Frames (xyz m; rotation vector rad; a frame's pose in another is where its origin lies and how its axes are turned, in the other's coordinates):
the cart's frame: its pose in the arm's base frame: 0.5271 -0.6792 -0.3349 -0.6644 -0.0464 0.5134
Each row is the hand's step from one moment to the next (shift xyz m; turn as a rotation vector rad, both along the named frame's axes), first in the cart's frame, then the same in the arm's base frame.
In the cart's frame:
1: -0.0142 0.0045 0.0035 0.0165 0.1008 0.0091
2: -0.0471 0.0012 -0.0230 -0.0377 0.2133 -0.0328
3: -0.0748 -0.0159 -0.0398 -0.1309 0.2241 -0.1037
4: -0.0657 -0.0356 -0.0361 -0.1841 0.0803 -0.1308
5: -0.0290 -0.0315 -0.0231 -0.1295 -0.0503 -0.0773
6: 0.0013 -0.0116 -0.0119 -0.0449 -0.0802 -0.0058
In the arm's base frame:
1: -0.0151 -0.0016 0.0018 -0.0318 0.0803 -0.0553
2: -0.0371 -0.0346 -0.0133 -0.1203 0.1058 -0.1494
3: -0.0504 -0.0687 -0.0130 -0.1923 0.0283 -0.2008
4: -0.0345 -0.0755 0.0007 -0.1700 -0.1084 -0.1296
5: -0.0068 -0.0480 0.0041 -0.0755 -0.1390 -0.0155
6: 0.0086 -0.0140 -0.0026 -0.0028 -0.0780 0.0489

